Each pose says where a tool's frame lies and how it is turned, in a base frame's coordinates. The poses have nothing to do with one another.
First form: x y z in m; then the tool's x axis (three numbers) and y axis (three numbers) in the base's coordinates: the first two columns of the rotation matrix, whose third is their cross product.
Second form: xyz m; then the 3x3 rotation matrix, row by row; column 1 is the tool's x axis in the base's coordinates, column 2 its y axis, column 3 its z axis. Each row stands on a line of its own. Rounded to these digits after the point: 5 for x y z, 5 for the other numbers.
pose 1, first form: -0.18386 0.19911 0.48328 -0.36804 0.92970 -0.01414 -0.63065 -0.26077 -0.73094
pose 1, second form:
-0.18386 0.19911 0.48328
-0.36804 -0.63065 -0.68324
0.92970 -0.26077 -0.26010
-0.01414 -0.73094 0.68229

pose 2, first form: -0.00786 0.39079 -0.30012 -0.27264 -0.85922 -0.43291 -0.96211 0.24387 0.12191
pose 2, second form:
-0.00786 0.39079 -0.30012
-0.27264 -0.96211 0.00083
-0.85922 0.24387 0.44974
-0.43291 0.12191 -0.89315

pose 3, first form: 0.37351 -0.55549 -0.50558 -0.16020 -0.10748 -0.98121 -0.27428 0.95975 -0.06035
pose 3, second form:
0.37351 -0.55549 -0.50558
-0.16020 -0.27428 0.94820
-0.10748 0.95975 0.25946
-0.98121 -0.06035 -0.18323

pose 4, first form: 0.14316 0.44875 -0.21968 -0.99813 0.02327 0.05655 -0.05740 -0.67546 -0.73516
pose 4, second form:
0.14316 0.44875 -0.21968
-0.99813 -0.05740 0.02109
0.02327 -0.67546 -0.73703
0.05655 -0.73516 0.67553

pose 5, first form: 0.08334 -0.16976 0.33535 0.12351 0.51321 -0.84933 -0.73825 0.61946 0.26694
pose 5, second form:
0.08334 -0.16976 0.33535
0.12351 -0.73825 0.66312
0.51321 0.61946 0.59405
-0.84933 0.26694 0.45539

